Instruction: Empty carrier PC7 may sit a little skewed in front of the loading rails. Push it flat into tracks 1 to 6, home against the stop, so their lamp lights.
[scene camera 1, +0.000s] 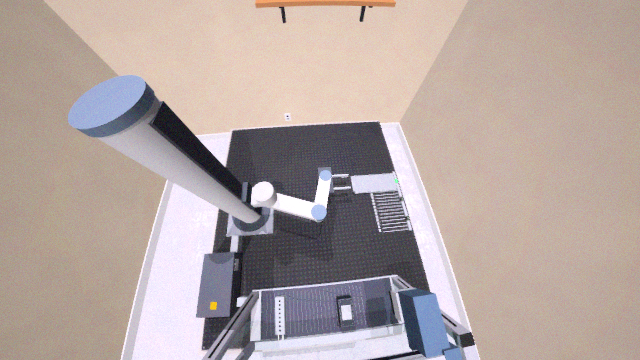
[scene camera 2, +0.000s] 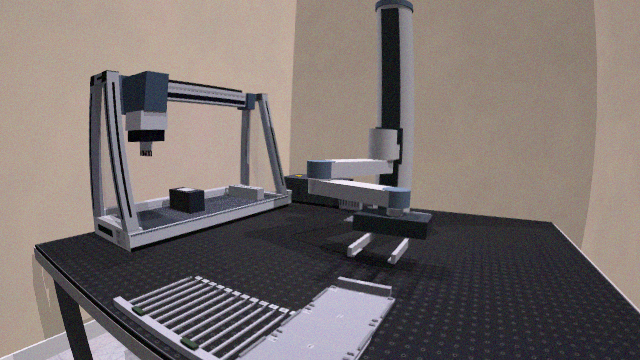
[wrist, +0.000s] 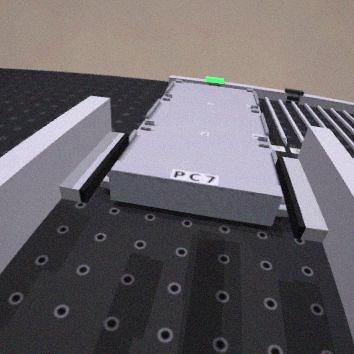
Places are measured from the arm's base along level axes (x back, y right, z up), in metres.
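Pixels of known places: gripper, between the fingertips: (scene camera 1: 349, 181) (scene camera 2: 370, 255) (wrist: 203, 131); arm's base, origin of its link: (scene camera 1: 251, 212).
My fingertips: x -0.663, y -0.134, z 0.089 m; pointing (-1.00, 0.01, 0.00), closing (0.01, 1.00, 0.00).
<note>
For each thing: its top centre in the pictures, then the offset to it from my fingertips. "spot": a spot on its surface instead.
- Carrier PC7, centre of its top: (wrist: 209, 102) (scene camera 2: 328, 319) (scene camera 1: 374, 181) dx -0.192, dy -0.001, dz -0.046 m
- stop bar, a spot on its surface: (scene camera 2: 160, 327) spot: dx -0.357, dy +0.204, dz -0.060 m
- blue head, a spot on its surface: (scene camera 2: 145, 92) spot: dx -0.113, dy +0.601, dz +0.351 m
- black box, a spot on its surface: (scene camera 2: 187, 200) spot: dx +0.098, dy +0.661, dz +0.016 m
- dark grey box, a spot on its surface: (scene camera 1: 216, 285) spot: dx +0.778, dy +0.544, dz +0.039 m
Carrier PC7 (scene camera 1: 374, 183) (scene camera 2: 330, 320) (wrist: 200, 150) is a flat pale grey tray. It lies in line with the rails (scene camera 2: 162, 291) (wrist: 275, 118), looks flat, and its far end is at the stop bar (scene camera 2: 160, 327). The lamp (scene camera 1: 396, 181) (wrist: 214, 80) at that end is lit green; another lamp (wrist: 294, 94) to its right is dark. My gripper (scene camera 1: 349, 182) (scene camera 2: 372, 257) (wrist: 203, 131) is shut with nothing between its two widely spaced fingers. The fingertips are behind the carrier's labelled end, a little apart from it and raised above the table. The tracks under the carrier are hidden.
More rails stand beside the carrier. A gantry frame (scene camera 2: 115, 150) with a blue head (scene camera 2: 145, 92) stands on the table, with a black box (scene camera 2: 187, 200) on its deck. The arm's column (scene camera 2: 395, 75) and a dark grey box (scene camera 1: 216, 285) stand on the opposite side from the rails.
</note>
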